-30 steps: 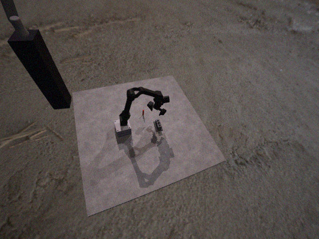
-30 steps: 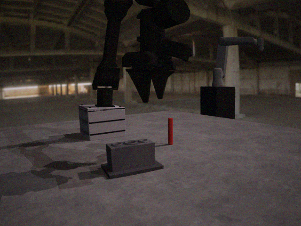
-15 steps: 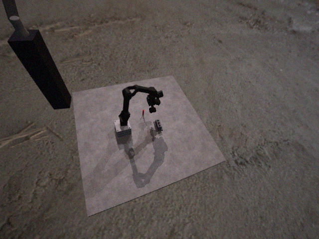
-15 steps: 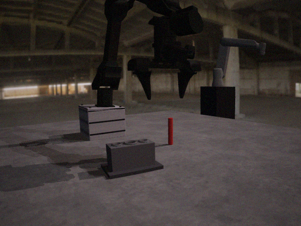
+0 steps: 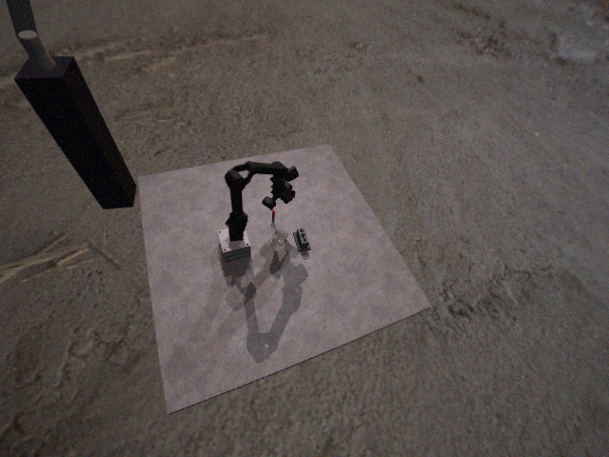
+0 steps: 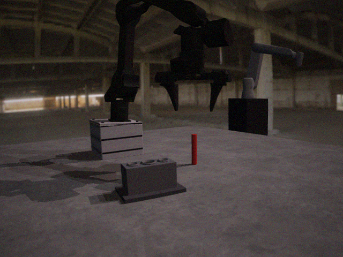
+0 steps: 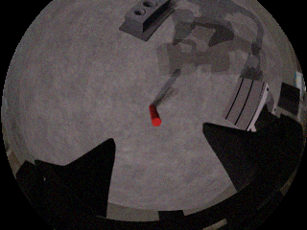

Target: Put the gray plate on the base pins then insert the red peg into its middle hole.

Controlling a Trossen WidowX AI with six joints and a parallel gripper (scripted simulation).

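My gripper tip is 1 cm past the red peg, 1 cm to the right of it and 10 cm above it. Also, from my gripper tip: gray plate 12 cm ahead, 16 cm to the right, 9 cm below; dark base 12 cm ahead, 16 cm to the right, 13 cm below.
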